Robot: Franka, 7 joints.
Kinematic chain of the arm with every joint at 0, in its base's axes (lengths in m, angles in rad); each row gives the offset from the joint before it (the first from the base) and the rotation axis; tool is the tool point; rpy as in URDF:
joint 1: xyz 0 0 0.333 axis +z
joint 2: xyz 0 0 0 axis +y
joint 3: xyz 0 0 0.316 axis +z
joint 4: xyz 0.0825 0 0 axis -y
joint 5: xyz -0.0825 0 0.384 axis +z
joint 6: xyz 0 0 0 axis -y
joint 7: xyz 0.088 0 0 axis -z
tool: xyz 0 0 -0.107 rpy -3.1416 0 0
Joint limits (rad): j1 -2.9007..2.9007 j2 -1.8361..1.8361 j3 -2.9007..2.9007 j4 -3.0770..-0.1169 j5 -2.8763..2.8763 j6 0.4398..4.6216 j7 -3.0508..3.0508
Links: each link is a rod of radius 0.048 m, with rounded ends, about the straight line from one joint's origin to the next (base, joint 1, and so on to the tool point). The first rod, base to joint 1, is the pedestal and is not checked.
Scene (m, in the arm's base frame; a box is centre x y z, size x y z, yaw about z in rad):
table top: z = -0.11
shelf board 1: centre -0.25 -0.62 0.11 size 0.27 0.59 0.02 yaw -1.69
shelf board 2: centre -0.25 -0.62 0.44 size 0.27 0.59 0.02 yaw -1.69
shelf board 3: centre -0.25 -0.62 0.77 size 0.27 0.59 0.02 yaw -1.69
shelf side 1: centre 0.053 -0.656 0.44 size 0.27 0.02 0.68 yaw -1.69
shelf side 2: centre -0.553 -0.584 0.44 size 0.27 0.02 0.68 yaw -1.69
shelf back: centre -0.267 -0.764 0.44 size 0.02 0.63 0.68 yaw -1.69
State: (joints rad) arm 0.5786 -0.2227 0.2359 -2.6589 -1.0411 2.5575 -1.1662
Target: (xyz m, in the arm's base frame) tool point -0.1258 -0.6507 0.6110
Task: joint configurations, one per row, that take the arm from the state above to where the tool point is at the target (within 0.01 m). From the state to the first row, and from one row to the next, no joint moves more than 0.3 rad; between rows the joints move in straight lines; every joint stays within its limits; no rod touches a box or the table.
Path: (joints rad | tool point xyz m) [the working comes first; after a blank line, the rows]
Joints at the target: 0.2789 -1.1681 -1.3387 -1.5949 -1.0478 2.4409 -1.1662
Straight joint move there: touches shelf board 3, shelf side 1.

1: 0.4007 -0.5034 0.0072 -2.6177 -1.0329 2.5088 -1.1662 | 0.3752 0.1694 0.4534
2: 0.2229 -0.7840 -0.2216 -2.5765 -1.0247 2.4602 -1.1662 | 0.3679 -0.0132 0.5737
3: 0.0450 -1.0647 -0.4503 -2.5352 -1.0166 2.4115 -1.1662 | 0.2615 -0.1868 0.6490
4: -0.1328 -1.3453 -0.6791 -2.4940 -1.0084 2.3628 -1.1662 | 0.0910 -0.3106 0.6616
5: -0.3107 -1.6260 -0.9078 -2.4528 -1.0002 2.3142 -1.1662 | -0.0921 -0.3695 0.6110
6: -0.1141 -1.4734 -1.0514 -2.1668 -1.0161 2.3564 -1.1662 | -0.1144 -0.4791 0.6065
7: 0.0824 -1.3207 -1.1951 -1.8808 -1.0319 2.3987 -1.1662 | -0.1240 -0.5763 0.5991
8: 0.2789 -1.1681 -1.3387 -1.5949 -1.0478 2.4409 -1.1662 | -0.1258 -0.6507 0.6110

